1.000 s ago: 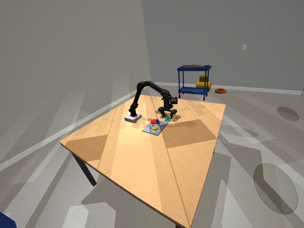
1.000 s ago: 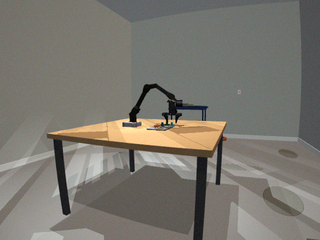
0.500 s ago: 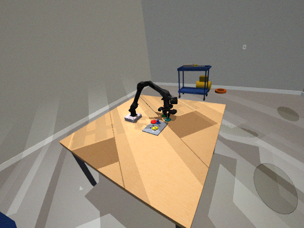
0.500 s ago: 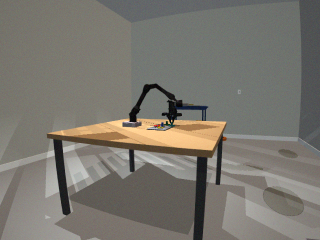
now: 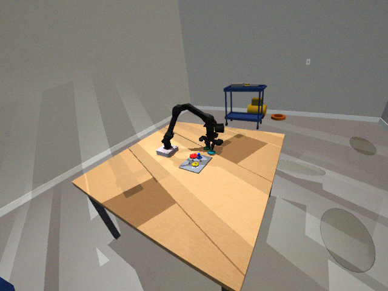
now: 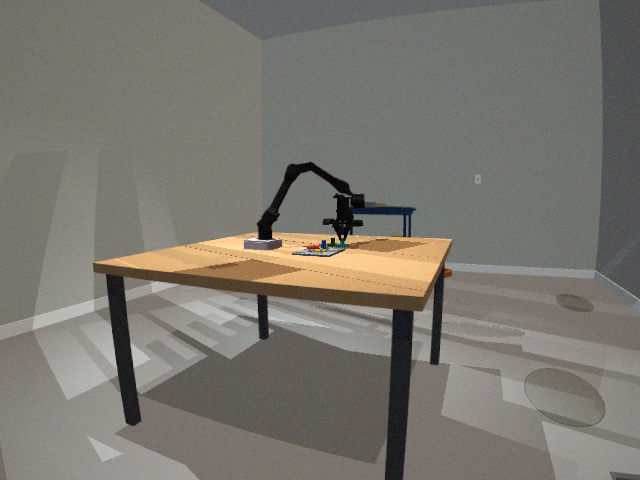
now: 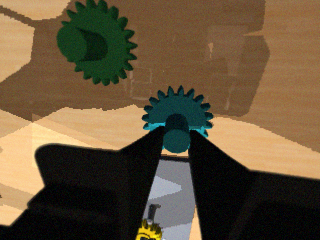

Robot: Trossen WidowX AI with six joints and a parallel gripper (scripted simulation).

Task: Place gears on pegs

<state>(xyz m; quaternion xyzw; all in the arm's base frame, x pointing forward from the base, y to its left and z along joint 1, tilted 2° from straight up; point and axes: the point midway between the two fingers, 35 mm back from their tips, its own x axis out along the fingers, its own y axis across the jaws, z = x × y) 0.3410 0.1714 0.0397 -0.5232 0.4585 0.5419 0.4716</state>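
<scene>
The blue gear is 4 cm behind my gripper tip, 11 cm to the right of it and 1 cm below it. Round my gripper tip: red gear: 8 cm behind, 12 cm to the right, 2 cm below; teal gear: 1 cm below; green gear: 8 cm behind, 5 cm to the left, 2 cm below.
</scene>
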